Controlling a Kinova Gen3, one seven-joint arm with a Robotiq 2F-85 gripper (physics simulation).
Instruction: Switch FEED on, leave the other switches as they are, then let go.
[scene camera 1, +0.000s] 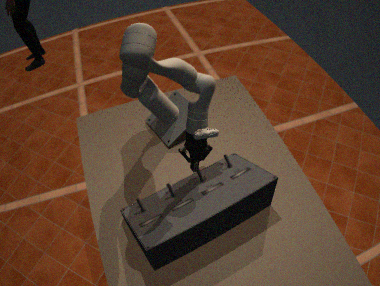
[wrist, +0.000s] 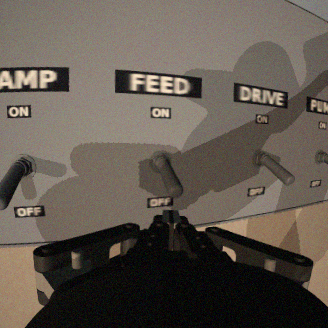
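Observation:
The FEED switch lever tilts toward its OFF label, on the robot's side of the panel; its ON label lies farther out. My gripper is shut and empty, its fingertips low and close to the FEED lever's tip on the OFF side. Whether they touch is unclear. The LAMP lever, DRIVE lever and PUMP lever also tilt toward OFF; the PUMP lever is cut off at the right of the wrist view.
The levers stand on a grey switch box on the table. The LAMP and DRIVE levers flank the FEED lever. The arm's base plate is behind the box. A person's legs show on the floor at the upper left.

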